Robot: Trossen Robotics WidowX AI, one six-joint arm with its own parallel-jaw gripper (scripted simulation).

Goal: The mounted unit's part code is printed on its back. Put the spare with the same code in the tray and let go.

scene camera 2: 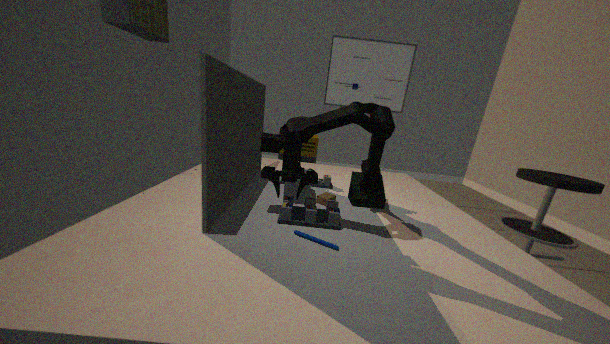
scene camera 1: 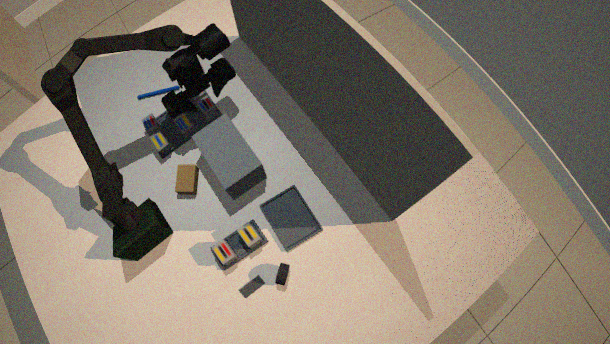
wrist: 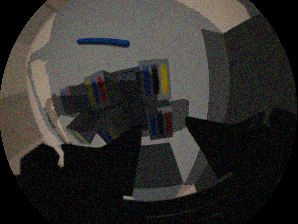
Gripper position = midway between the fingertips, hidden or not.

Observation:
My gripper [scene camera 1: 206, 103] is open, holding nothing. Further things: a dark flat tray [scene camera 1: 288, 213] and a tall dark panel [scene camera 1: 401, 145].
My gripper is seen too in scene camera 2 [scene camera 2: 287, 198] and in the wrist view [wrist: 163, 123]. The tall dark panel is seen too in scene camera 2 [scene camera 2: 232, 104].

